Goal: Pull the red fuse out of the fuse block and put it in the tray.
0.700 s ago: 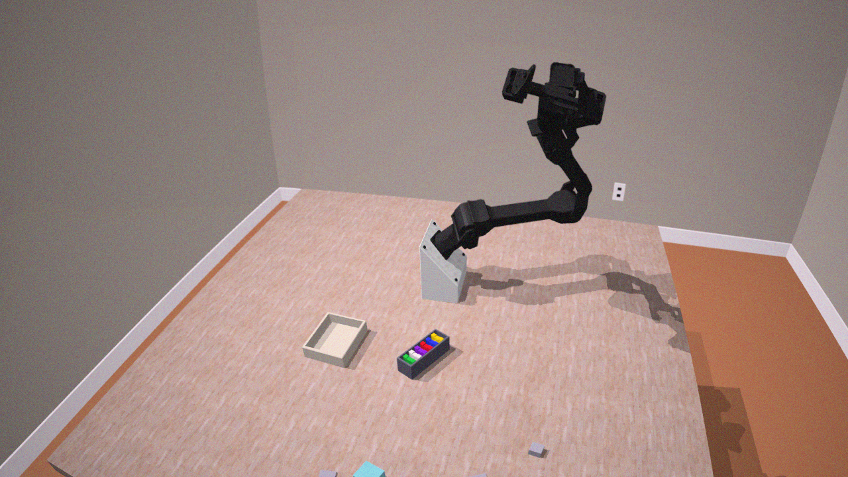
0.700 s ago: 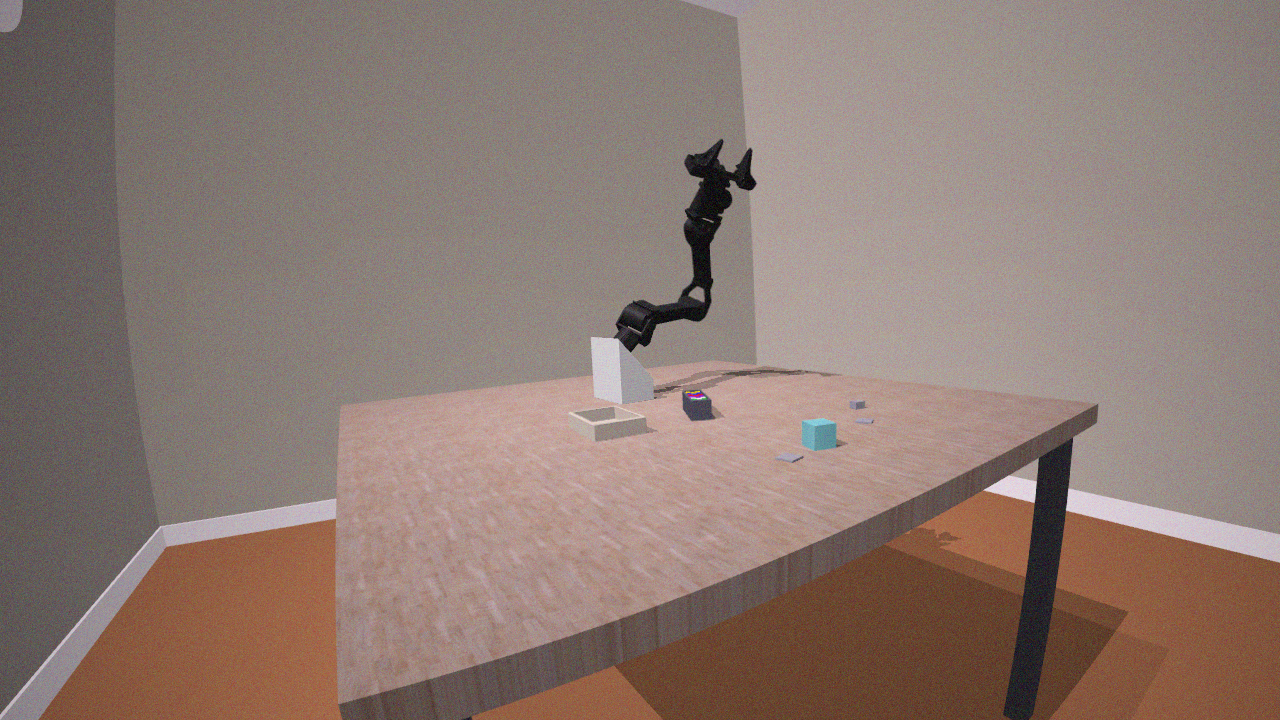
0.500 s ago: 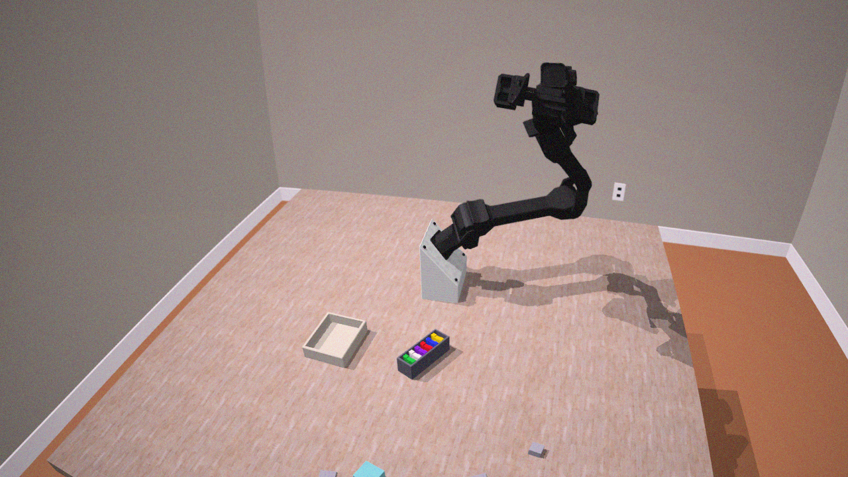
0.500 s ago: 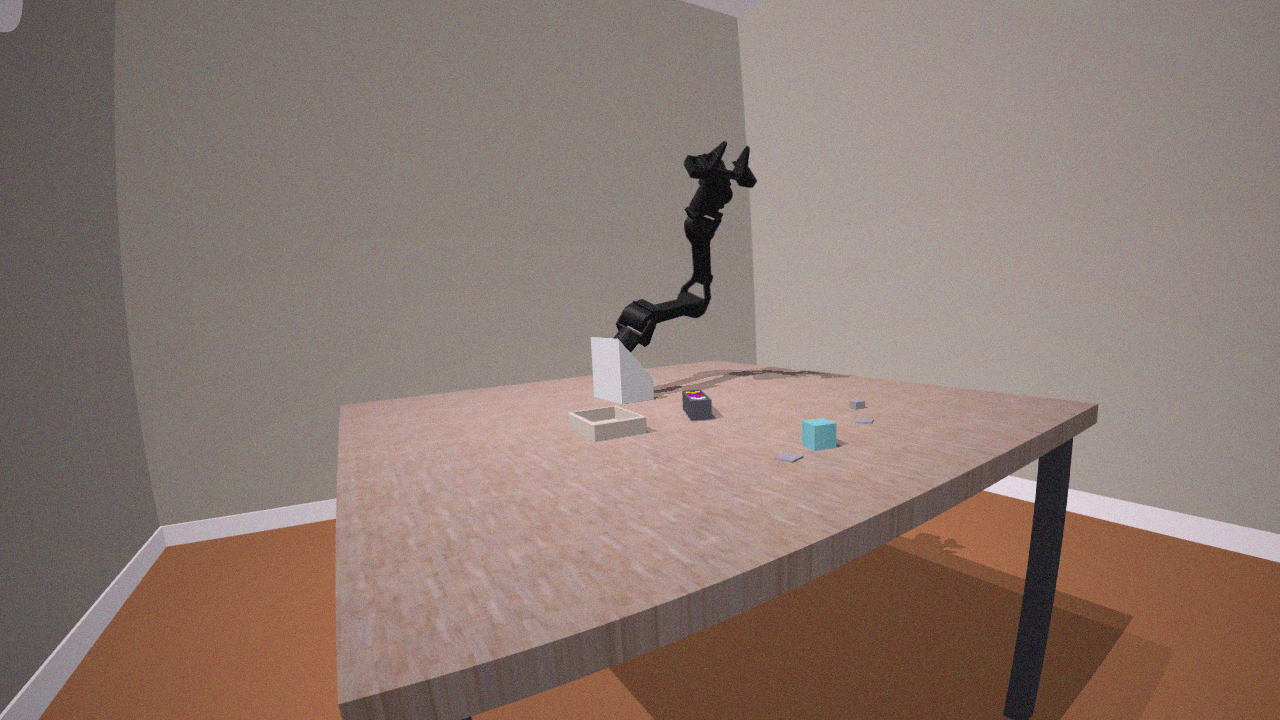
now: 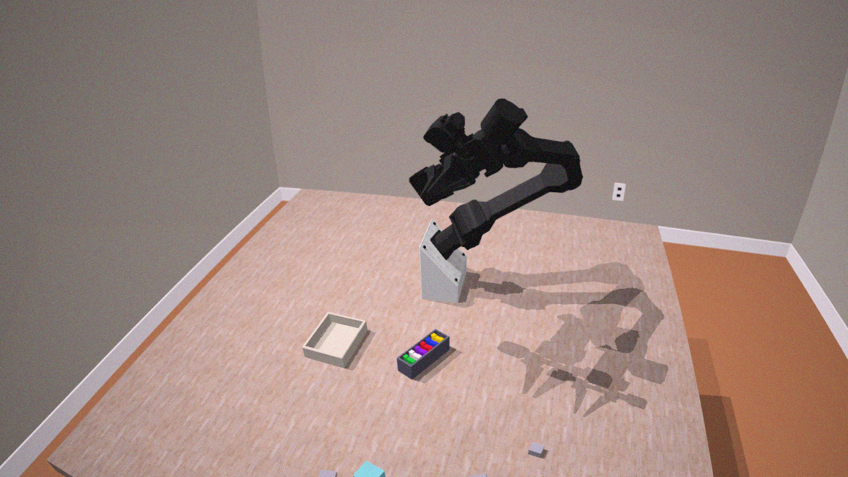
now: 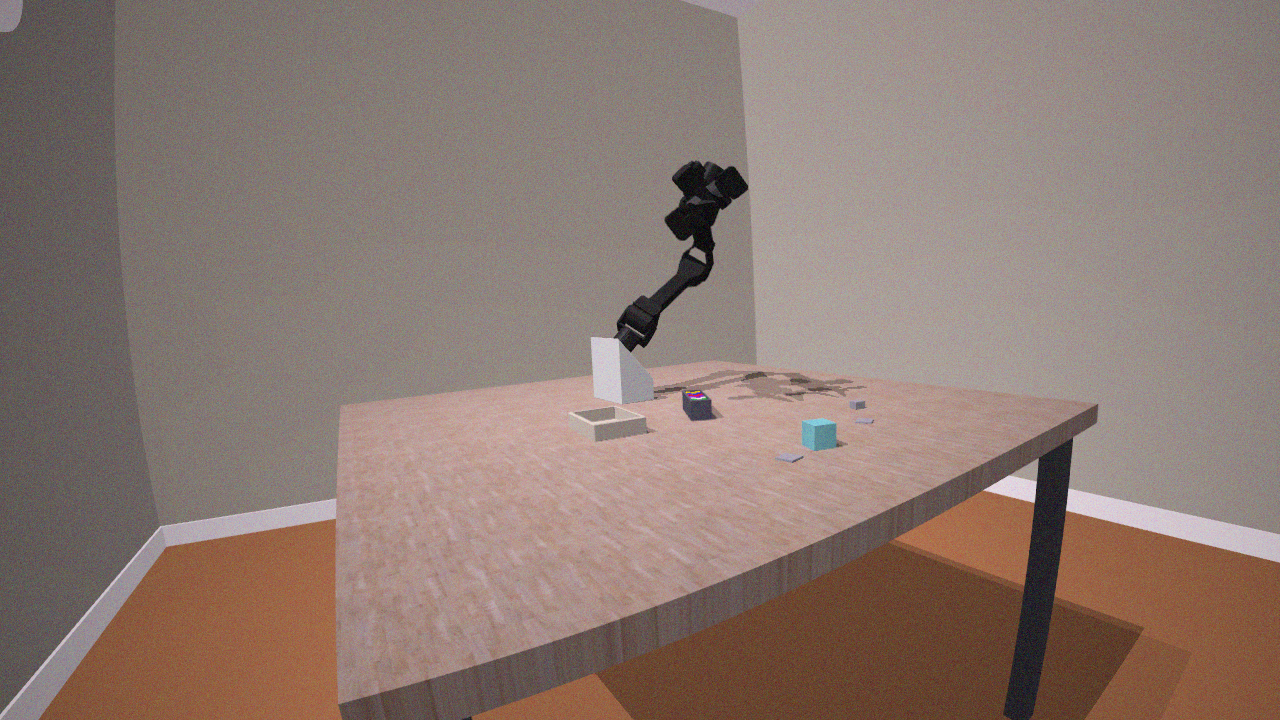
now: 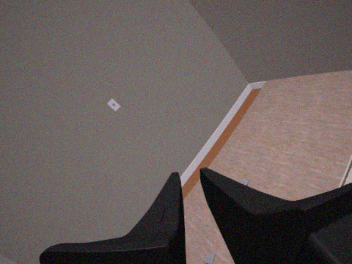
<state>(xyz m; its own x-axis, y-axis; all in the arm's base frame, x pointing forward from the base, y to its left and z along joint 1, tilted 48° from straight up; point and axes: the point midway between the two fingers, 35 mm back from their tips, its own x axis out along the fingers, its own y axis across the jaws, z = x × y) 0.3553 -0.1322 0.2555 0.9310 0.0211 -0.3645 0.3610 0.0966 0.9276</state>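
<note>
Right now my gripper tip is 70 mm past the red fuse, 30 mm to the left of it and 400 mm above it. From my gripper tip the other things lie so: cyan cube: 270 mm ahead, 10 mm to the right, 400 mm below; beige tray: 40 mm behind, 240 mm to the right, 420 mm below.
</note>
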